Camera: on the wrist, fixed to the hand. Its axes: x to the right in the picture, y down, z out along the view.
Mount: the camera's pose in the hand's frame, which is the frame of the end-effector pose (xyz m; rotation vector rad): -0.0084 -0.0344 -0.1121 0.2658 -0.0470 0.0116
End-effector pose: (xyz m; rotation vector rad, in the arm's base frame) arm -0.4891 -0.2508 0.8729 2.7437 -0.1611 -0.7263
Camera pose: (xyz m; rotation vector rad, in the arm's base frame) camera -0.4394 -0.1879 0.9589 2.9734 -0.3038 -0.8197
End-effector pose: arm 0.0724 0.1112 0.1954 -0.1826 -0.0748 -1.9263
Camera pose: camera 0.0329 0.1155 0.0847 -0.0498 -0.3581 -1.8797
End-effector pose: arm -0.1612 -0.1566 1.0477 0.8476 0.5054 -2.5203
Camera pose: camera -0.1190 -0.0734 0.9762 0.8784 0.1506 -2.6268
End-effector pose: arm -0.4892 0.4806 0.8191 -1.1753 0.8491 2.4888
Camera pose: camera -0.3989 0.4401 0.7557 -1.0200 1.1343 2.3125
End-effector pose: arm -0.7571 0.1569 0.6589 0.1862 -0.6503 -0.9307
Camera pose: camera -0.7177 0.1292 0.5517 0.3975 -0.8174 -0.8374
